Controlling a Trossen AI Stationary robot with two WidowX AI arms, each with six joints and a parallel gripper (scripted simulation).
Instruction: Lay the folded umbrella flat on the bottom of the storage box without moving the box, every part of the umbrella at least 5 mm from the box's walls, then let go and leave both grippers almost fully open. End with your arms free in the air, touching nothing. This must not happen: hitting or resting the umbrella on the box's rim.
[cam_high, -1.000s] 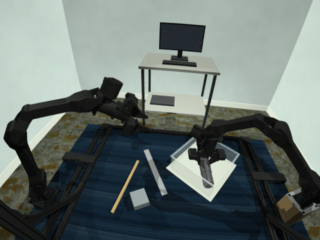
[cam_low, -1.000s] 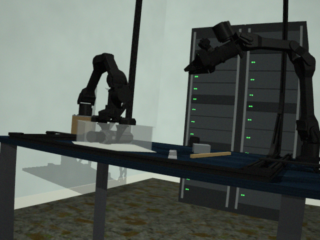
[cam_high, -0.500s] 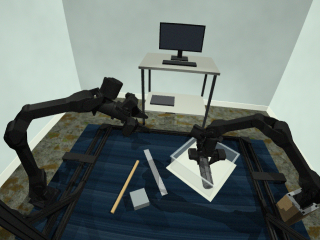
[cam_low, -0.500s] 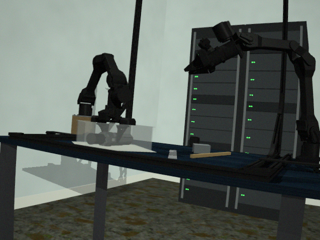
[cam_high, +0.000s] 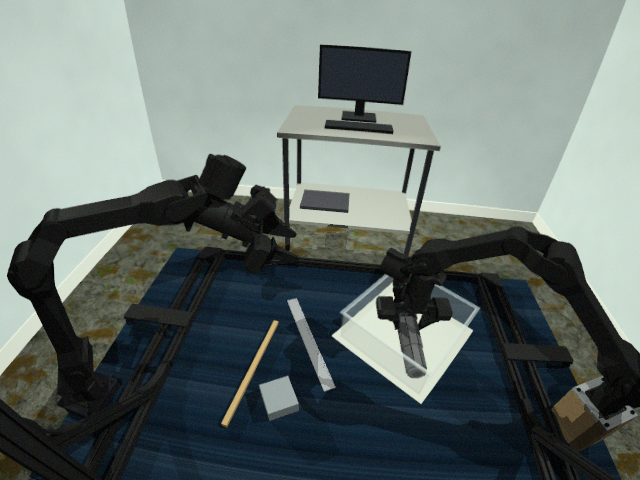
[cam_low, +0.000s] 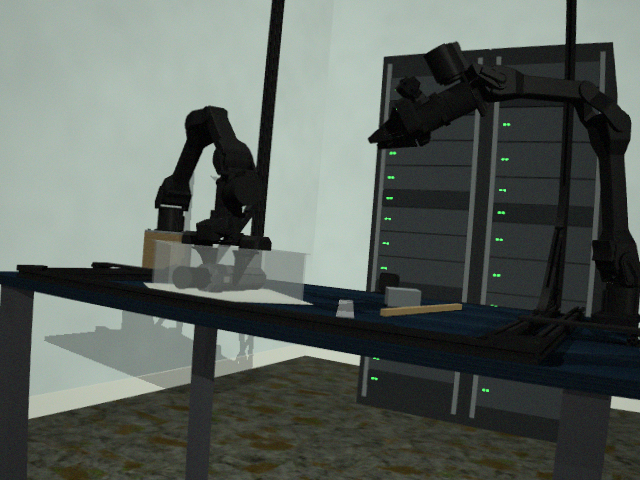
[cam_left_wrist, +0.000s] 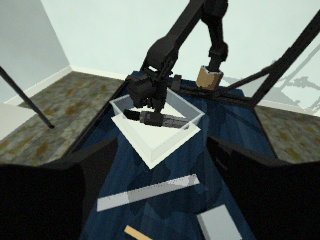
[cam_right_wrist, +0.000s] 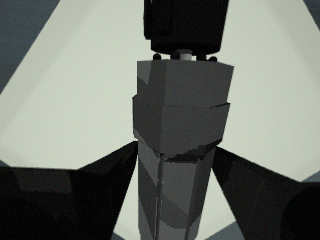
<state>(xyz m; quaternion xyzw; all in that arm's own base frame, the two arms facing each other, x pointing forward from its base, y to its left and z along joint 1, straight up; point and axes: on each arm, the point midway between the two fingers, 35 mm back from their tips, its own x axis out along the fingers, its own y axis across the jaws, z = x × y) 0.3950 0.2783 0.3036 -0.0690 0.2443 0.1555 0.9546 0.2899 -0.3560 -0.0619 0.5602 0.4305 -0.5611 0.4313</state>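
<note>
Now: the clear storage box 1 cm below my right hand. The rest, counted from my right hand: folded umbrella 2 cm below; then grey block 31 cm to the left, 21 cm behind, 4 cm below; then metal ruler 26 cm to the left, 5 cm below, 4 cm behind.
</note>
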